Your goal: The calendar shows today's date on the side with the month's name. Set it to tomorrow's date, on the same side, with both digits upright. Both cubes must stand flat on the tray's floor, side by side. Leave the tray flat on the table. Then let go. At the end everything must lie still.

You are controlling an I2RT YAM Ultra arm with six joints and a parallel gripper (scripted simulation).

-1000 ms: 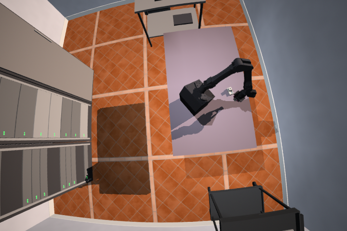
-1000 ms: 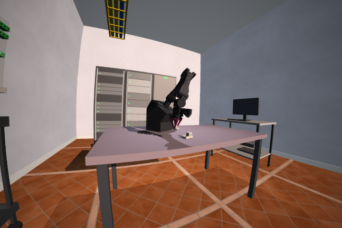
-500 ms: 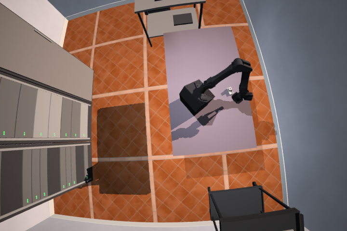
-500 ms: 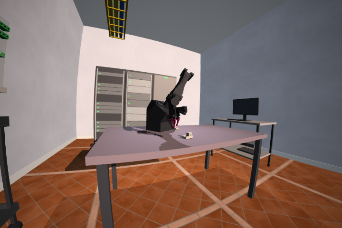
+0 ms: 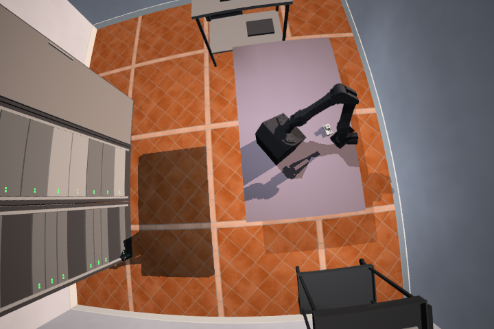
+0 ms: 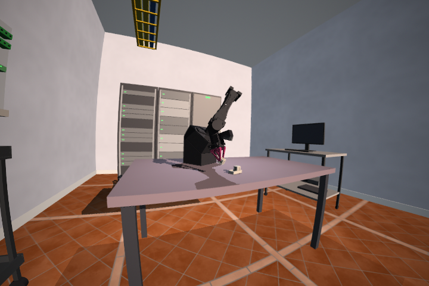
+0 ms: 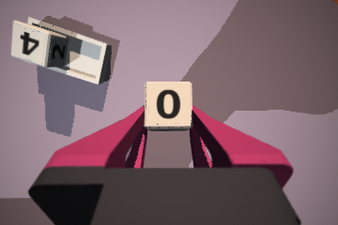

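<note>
The cream tray lies 12 cm to the left of my hand, 8 cm below it and 2 cm behind it. Round my hand: cream digit cube: 1 cm below.
</note>
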